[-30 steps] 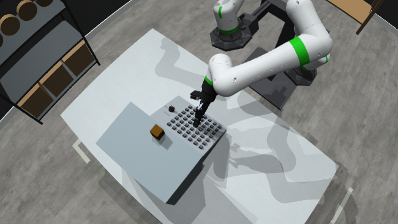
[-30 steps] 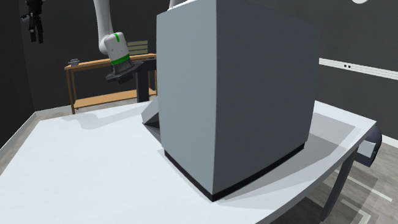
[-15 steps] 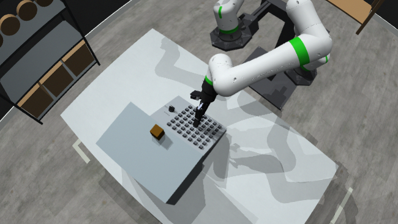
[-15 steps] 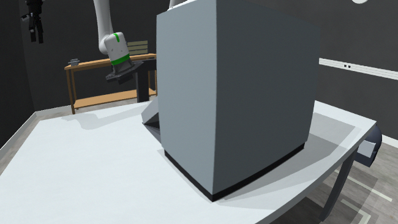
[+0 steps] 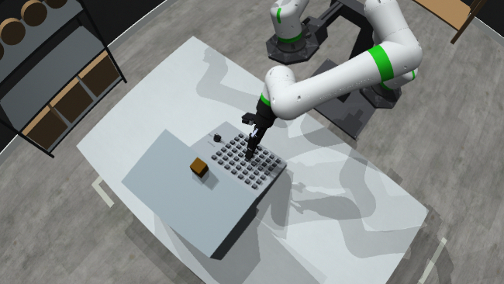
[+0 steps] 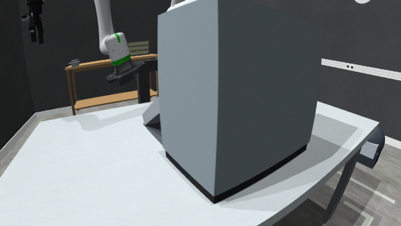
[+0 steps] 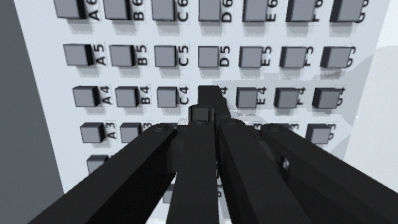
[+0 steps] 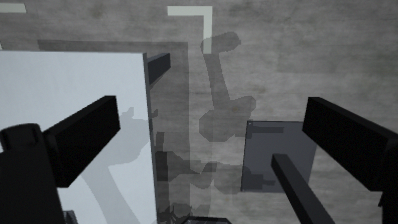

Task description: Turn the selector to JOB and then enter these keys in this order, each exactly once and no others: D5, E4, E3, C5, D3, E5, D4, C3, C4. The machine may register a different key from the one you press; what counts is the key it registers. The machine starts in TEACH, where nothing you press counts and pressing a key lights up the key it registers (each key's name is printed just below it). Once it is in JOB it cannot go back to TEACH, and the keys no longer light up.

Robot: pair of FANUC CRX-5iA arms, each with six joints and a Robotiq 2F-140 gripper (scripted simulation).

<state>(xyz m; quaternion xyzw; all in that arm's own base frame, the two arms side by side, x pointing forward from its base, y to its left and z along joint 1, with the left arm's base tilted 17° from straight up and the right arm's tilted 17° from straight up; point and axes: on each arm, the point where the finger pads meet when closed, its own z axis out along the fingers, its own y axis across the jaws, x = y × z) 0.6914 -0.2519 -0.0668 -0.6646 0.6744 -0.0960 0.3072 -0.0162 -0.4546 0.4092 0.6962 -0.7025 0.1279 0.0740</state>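
My left gripper is now 5 cm short of the key C4, 1 cm to the left of it and 2 cm above it. Also, from my left hand: key D5: 2 cm ahead, 4 cm to the right, 4 cm below; then key E4: 1 cm behind, 6 cm below; then key D4: 2 cm ahead, 4 cm below.
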